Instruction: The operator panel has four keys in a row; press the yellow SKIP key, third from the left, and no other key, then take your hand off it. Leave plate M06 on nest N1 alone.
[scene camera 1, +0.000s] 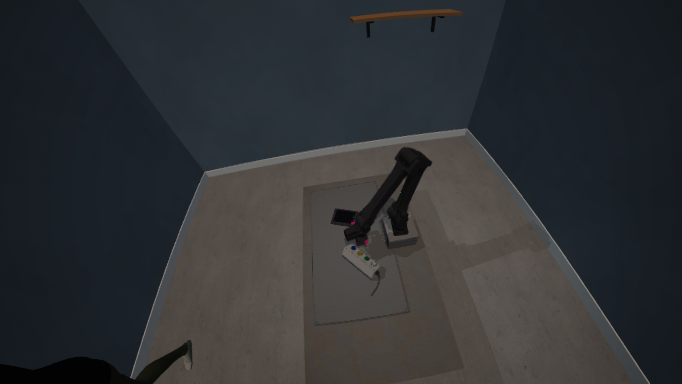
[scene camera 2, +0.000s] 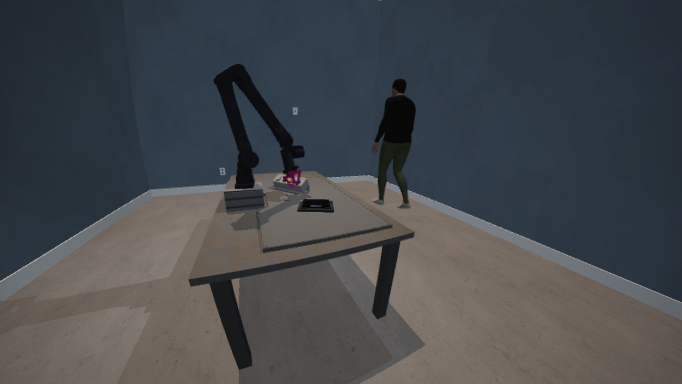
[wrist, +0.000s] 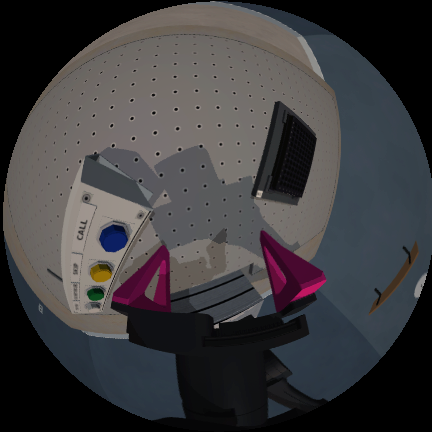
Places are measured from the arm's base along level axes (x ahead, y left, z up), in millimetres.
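Where they show: gripper, fingertip midpoint: (scene camera 2: 294, 186) (wrist: 211, 242); arm's base, link origin: (scene camera 1: 399, 226) (scene camera 2: 245, 185).
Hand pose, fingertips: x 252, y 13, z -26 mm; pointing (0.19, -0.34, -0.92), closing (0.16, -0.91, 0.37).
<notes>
Each offset is from my fingertips to the top centre of the thing. "*": to the spot under its first point. Level surfaces: height alone.
The white operator panel {7 mm back, 155 mm left, 21 mm up} (scene camera 1: 356, 262) (scene camera 2: 284, 187) (wrist: 107, 202) has four keys in a row: blue CALL {28 mm ahead, 84 mm left, 12 mm up} (scene camera 1: 353, 248) (wrist: 114, 237), yellow SKIP {8 mm back, 120 mm left, 12 mm up} (scene camera 1: 360, 253) (wrist: 101, 273), green {41 mm back, 157 mm left, 12 mm up} (scene camera 1: 366, 258) (wrist: 95, 293) and white {76 mm back, 193 mm left, 12 mm up} (scene camera 1: 374, 263) (wrist: 93, 306). My gripper (scene camera 1: 359, 233) (scene camera 2: 293, 178) (wrist: 211, 242) is open and empty, its pink fingers wide apart. It hangs low beside the panel's blue-key end, towards the arm's base; no finger is seen touching a key. A dark plate {77 mm ahead, 168 mm right, 37 mm down} (scene camera 1: 344, 216) (scene camera 2: 316, 203) (wrist: 296, 160) sits in its black nest {* 91 mm ahead, 110 mm right, 52 mm down} (wrist: 269, 145); their labels are unreadable.
The perforated board {63 mm down} (scene camera 1: 330, 295) (scene camera 2: 325, 230) (wrist: 195, 80) lies on the table {76 mm down} (scene camera 1: 425, 345) (scene camera 2: 225, 260). The arm's grey base block (scene camera 1: 401, 241) (scene camera 2: 243, 199) (wrist: 215, 295) stands beside it. A cable {* 80 mm back, 302 mm left, 63 mm down} (scene camera 1: 376, 286) leaves the panel's white-key end. A person (scene camera 2: 398, 120) stands beyond the table.
</notes>
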